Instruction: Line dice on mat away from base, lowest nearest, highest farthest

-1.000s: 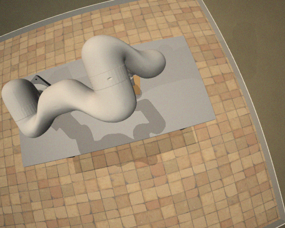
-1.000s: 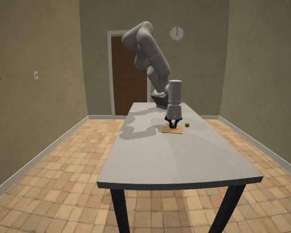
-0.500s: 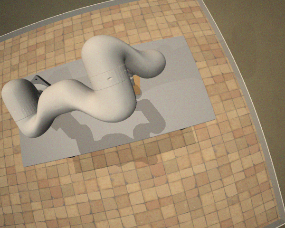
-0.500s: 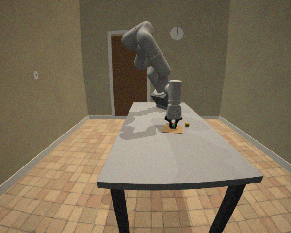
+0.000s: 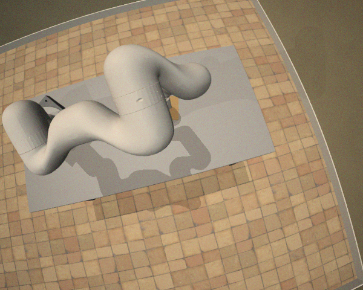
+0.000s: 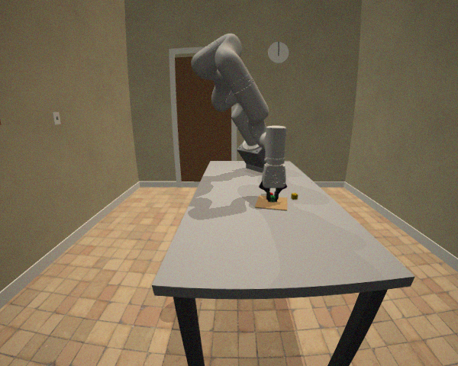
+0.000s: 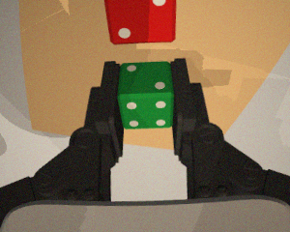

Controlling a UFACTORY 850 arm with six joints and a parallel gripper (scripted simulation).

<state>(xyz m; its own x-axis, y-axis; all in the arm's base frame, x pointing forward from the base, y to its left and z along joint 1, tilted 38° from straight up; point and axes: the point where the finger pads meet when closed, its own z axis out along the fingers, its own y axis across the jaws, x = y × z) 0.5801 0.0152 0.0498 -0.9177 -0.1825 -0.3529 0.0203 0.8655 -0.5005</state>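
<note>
Now: hand 1 cm above the green die. Also, from my hand: red die (5 cm behind, 1 cm below); yellow die (12 cm to the left, 4 cm behind, 2 cm below); mat (3 cm below).
</note>
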